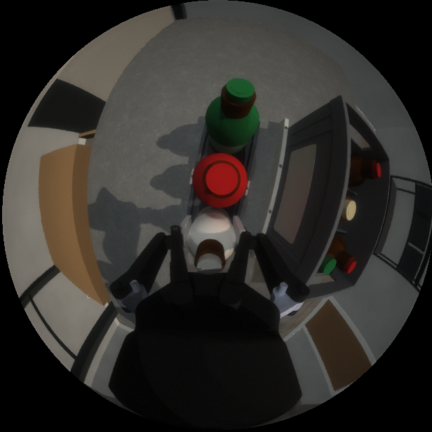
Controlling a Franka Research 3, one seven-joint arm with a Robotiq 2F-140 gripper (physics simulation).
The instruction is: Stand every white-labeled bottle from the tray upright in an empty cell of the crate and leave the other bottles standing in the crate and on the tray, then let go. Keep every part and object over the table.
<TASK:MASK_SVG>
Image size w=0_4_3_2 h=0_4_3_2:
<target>my gripper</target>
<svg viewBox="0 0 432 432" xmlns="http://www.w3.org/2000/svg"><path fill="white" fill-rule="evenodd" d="M186 215L180 225L170 226L170 235L165 235L164 232L155 234L128 271L109 285L109 290L123 311L135 313L135 329L123 340L109 379L109 389L133 412L165 424L207 430L229 430L262 424L290 410L302 396L288 348L278 332L278 323L285 315L295 315L309 295L309 288L291 273L266 234L250 235L238 215L233 215L232 226L236 234L237 248L228 271L215 274L187 271L183 248L191 226L191 215ZM249 249L255 252L269 290L269 299L244 283ZM170 249L170 283L148 296L158 269Z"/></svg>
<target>white-labeled bottle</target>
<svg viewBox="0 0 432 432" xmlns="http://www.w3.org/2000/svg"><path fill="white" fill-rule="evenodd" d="M207 205L198 212L189 227L187 247L191 255L194 256L194 266L197 272L215 274L222 271L225 259L233 252L236 245L236 234L227 211L223 208Z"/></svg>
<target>green bottle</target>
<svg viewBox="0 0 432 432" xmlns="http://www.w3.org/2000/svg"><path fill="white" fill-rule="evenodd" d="M241 78L227 81L222 87L221 95L212 100L206 109L205 125L210 147L215 152L231 155L237 154L257 130L259 114L254 104L256 98L255 88L250 81Z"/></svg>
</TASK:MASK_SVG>
